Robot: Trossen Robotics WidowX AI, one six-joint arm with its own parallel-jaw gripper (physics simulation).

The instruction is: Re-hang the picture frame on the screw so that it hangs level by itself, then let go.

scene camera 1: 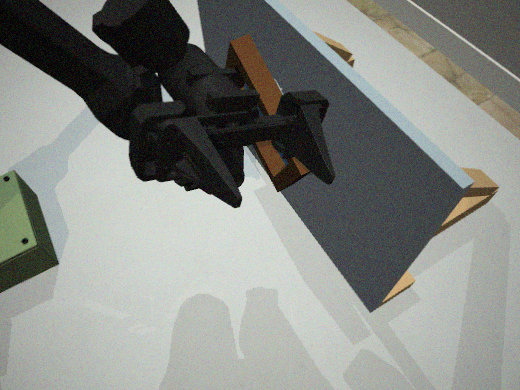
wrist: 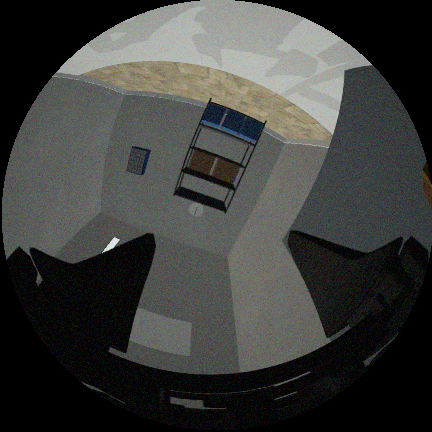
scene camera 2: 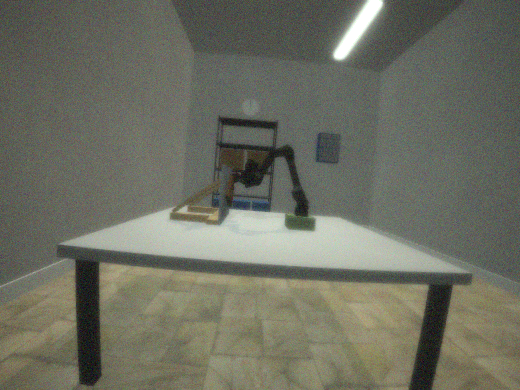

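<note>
The brown picture frame is at the face of the upright dark panel. In scene camera 1 the arm covers much of it. A sliver of the frame shows at the right edge of the wrist view. A small pale bit shows beside the frame's top bar; I cannot tell if it is the screw, nor whether the frame hangs level. My gripper is open and empty. Its fingers are spread in front of the panel, with one finger over the frame's near end in scene camera 1.
Wooden braces support the panel from behind. A green block is by the arm's base on the white table. A shelf rack stands by the far wall.
</note>
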